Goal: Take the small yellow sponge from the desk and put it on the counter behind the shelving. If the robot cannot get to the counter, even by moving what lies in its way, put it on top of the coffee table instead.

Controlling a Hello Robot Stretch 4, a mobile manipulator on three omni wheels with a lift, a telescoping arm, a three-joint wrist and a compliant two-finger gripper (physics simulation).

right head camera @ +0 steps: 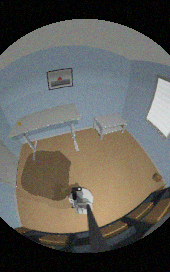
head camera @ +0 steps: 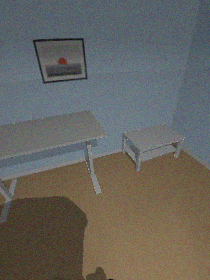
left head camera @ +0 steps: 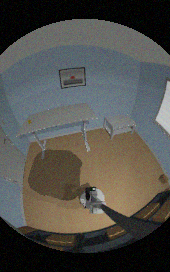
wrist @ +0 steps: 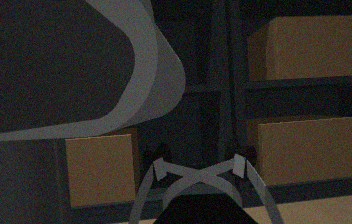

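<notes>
The small yellow sponge lies on the left part of the long grey desk, which stands against the blue wall. The low coffee table stands to the right of the desk, and its top shows no objects. My gripper is open in the wrist view with no thing between its fingertips. It points toward the dark shelving, which stands some way off and holds brown boxes. The counter cannot be made out in these views.
Shelving with boxes curves along the bottom of both head side views, behind my base. A small brown object lies on the floor at the right. A pale panel shows at the left wall. Floor lies between me and the desk.
</notes>
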